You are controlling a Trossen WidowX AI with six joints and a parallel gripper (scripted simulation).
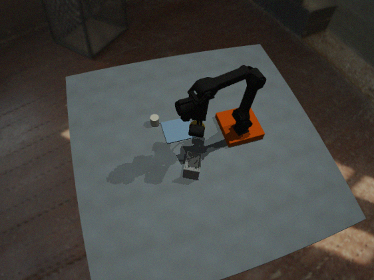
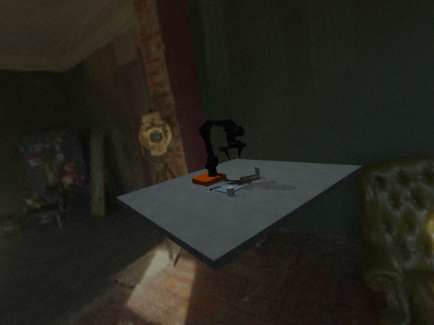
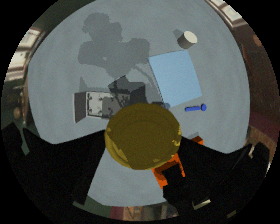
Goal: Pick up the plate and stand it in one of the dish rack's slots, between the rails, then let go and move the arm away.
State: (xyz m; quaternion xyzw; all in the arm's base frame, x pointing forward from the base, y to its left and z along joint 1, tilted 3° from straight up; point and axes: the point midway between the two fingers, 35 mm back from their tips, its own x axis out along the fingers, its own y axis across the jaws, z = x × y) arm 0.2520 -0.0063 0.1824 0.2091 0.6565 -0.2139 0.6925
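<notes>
The dish rack lies 50 mm ahead of my gripper tip, 80 mm to the left of it and 150 mm below it. Round my gripper tip: blue spoon 90 mm behind, 160 mm to the right, 170 mm below; light blue mat 20 mm ahead, 130 mm to the right, 180 mm below; yellow plate 10 mm above.
</notes>
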